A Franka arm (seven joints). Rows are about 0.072 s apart.
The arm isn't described. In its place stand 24 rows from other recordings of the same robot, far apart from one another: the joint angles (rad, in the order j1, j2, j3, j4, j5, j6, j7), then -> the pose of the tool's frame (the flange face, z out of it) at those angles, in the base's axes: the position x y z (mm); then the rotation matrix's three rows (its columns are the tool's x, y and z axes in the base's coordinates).
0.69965 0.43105 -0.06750 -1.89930 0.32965 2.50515 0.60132 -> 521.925 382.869 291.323; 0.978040 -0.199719 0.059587; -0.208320 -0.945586 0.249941; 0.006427 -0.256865 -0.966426
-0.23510 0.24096 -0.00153 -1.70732 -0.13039 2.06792 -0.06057 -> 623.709 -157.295 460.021; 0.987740 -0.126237 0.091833; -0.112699 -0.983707 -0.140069; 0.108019 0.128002 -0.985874
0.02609 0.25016 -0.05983 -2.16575 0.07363 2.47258 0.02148 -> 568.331 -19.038 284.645; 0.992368 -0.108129 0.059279; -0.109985 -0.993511 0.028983; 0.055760 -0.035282 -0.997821
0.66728 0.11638 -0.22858 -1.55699 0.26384 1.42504 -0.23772 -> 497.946 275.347 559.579; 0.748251 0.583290 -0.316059; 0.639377 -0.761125 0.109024; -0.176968 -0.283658 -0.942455
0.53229 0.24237 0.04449 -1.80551 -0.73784 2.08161 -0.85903 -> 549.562 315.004 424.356; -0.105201 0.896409 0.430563; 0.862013 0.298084 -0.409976; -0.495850 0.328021 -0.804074
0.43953 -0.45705 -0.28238 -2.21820 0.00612 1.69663 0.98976 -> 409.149 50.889 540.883; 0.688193 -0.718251 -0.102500; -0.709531 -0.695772 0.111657; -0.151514 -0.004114 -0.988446
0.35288 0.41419 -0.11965 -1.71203 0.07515 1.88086 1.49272 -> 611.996 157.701 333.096; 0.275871 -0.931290 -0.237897; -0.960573 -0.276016 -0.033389; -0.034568 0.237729 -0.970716
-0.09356 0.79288 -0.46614 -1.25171 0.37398 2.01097 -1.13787 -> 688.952 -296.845 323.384; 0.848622 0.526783 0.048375; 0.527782 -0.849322 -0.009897; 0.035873 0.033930 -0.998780
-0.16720 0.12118 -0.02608 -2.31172 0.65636 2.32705 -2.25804 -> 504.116 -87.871 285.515; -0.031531 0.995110 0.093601; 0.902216 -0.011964 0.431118; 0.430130 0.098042 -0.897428
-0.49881 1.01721 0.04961 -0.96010 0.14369 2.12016 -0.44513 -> 716.674 -355.774 260.721; 0.974972 -0.086678 0.204737; -0.104696 -0.991373 0.078857; 0.196135 -0.098318 -0.975635
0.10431 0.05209 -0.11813 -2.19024 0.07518 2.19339 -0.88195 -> 533.495 -4.454 359.021; 0.680380 0.731391 -0.046377; 0.732802 -0.678171 0.055536; 0.009167 -0.071771 -0.997379
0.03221 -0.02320 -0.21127 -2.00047 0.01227 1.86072 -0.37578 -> 527.009 -95.011 458.009; 0.975687 0.188419 -0.111950; 0.193584 -0.980382 0.037114; -0.102761 -0.057884 -0.993020
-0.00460 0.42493 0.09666 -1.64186 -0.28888 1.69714 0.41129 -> 627.794 24.730 348.606; 0.932291 -0.171646 -0.318390; -0.263905 -0.924749 -0.274213; -0.247363 0.339671 -0.907433
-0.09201 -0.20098 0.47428 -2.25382 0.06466 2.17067 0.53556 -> 459.633 194.315 446.854; 0.976509 -0.188805 0.103838; -0.189880 -0.981807 0.000475; 0.101859 -0.020180 -0.994594
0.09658 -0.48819 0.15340 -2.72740 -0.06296 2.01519 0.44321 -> 330.764 75.864 352.323; 0.967800 -0.164384 -0.190634; -0.198268 -0.964409 -0.174944; -0.155091 0.207107 -0.965947
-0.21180 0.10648 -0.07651 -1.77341 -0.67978 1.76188 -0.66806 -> 547.686 -218.649 502.938; 0.786628 0.574564 -0.226036; 0.363052 -0.726549 -0.583369; -0.499409 0.376832 -0.780121
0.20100 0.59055 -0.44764 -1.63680 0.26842 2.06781 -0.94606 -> 662.627 -115.499 291.720; 0.813927 0.573303 -0.094057; 0.576587 -0.816976 0.009837; -0.071202 -0.062239 -0.995518
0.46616 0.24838 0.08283 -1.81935 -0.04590 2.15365 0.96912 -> 541.197 325.151 409.924; 0.918333 -0.386846 0.083752; -0.390346 -0.920186 0.029811; 0.065535 -0.060069 -0.996041
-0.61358 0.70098 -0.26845 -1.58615 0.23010 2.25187 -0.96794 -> 467.439 -517.373 234.724; 0.999999 -0.000015 0.001704; -0.000028 -0.999973 0.007292; 0.001704 -0.007292 -0.999972
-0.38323 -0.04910 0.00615 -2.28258 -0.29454 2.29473 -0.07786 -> 476.796 -195.646 380.788; 0.993998 -0.109294 -0.004827; -0.107419 -0.966686 -0.232334; 0.020726 0.231458 -0.972624
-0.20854 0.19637 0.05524 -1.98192 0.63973 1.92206 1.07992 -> 570.487 -46.671 361.581; 0.013008 -0.998235 -0.057941; -0.809711 -0.044515 0.585138; -0.586685 0.039304 -0.808861
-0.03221 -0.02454 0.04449 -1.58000 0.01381 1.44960 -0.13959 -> 533.556 8.476 623.605; 0.982898 0.150700 -0.105835; 0.152733 -0.988203 0.011326; -0.102879 -0.027297 -0.994319
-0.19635 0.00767 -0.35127 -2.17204 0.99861 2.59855 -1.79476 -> 474.333 -308.710 427.198; 0.628390 0.362213 0.688424; 0.424422 -0.901294 0.086803; 0.651914 0.237636 -0.720095
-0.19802 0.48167 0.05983 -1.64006 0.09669 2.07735 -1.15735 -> 666.805 -92.426 334.137; 0.571130 0.820483 -0.024885; 0.816778 -0.565009 0.116782; 0.081757 -0.087023 -0.992846
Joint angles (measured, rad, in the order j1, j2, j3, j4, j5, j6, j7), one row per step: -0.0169 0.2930 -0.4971 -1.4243 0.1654 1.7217 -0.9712; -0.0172 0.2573 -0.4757 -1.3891 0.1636 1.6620 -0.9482; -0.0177 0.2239 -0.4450 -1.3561 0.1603 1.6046 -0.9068; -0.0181 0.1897 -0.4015 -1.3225 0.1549 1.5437 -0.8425; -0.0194 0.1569 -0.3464 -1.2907 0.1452 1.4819 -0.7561; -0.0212 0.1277 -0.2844 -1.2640 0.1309 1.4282 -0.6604; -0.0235 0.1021 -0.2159 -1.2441 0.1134 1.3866 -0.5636; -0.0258 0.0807 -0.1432 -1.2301 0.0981 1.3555 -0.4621; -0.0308 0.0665 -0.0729 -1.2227 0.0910 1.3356 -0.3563; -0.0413 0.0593 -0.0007 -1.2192 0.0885 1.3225 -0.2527; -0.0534 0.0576 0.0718 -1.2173 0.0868 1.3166 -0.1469
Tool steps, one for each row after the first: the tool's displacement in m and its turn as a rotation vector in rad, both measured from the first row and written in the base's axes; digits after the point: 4 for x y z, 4 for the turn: -0.0059 0.0147 0.0309 0.0172 -0.0132 0.0041; -0.0113 0.0337 0.0590 0.0347 -0.0223 -0.0011; -0.0171 0.0591 0.0871 0.0537 -0.0267 -0.0161; -0.0237 0.0892 0.1131 0.0699 -0.0232 -0.0431; -0.0306 0.1213 0.1354 0.0784 -0.0161 -0.0753; -0.0371 0.1550 0.1537 0.0796 -0.0100 -0.1053; -0.0430 0.1904 0.1681 0.0794 -0.0053 -0.1373; -0.0474 0.2235 0.1769 0.0839 0.0005 -0.1780; -0.0503 0.2548 0.1811 0.0904 0.0102 -0.2196; -0.0521 0.2854 0.1824 0.0964 0.0201 -0.2651
